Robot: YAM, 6 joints.
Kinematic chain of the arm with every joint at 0, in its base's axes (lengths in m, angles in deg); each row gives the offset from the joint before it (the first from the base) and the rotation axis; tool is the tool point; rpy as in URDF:
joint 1: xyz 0 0 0.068 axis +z
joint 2: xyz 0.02 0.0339 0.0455 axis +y
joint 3: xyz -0.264 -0.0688 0 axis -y
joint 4: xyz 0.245 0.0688 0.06 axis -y
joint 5: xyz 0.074 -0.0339 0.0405 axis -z
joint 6: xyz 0.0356 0 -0.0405 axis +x
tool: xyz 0 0 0 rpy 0 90 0
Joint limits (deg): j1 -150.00..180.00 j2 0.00..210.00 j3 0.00..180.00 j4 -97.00..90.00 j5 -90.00..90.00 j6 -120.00..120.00
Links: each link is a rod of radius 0.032 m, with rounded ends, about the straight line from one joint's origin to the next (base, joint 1, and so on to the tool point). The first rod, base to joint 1, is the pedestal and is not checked.
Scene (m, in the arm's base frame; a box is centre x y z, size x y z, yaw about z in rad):
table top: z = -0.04
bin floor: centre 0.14 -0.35 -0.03 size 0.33 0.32 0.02 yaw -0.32
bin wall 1: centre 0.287 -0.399 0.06 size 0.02 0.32 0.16 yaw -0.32
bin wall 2: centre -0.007 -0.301 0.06 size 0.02 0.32 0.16 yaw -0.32
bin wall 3: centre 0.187 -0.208 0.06 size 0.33 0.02 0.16 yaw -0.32
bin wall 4: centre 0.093 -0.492 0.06 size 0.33 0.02 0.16 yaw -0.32
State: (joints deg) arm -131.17 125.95 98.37 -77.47 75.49 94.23
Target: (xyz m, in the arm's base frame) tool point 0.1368 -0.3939 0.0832
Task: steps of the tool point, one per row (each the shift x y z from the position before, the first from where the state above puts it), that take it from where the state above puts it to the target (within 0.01 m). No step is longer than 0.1 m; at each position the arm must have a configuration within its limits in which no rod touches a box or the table.
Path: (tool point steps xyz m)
1: 0.0674 -0.0623 0.0156
2: 0.0810 -0.0451 0.0162
3: 0.0901 -0.0251 0.0166
4: 0.0940 -0.0032 0.0170
5: 0.0925 0.0190 0.0174
6: 0.0045 -0.0103 -0.0948
7: -0.0045 0.0103 -0.0917

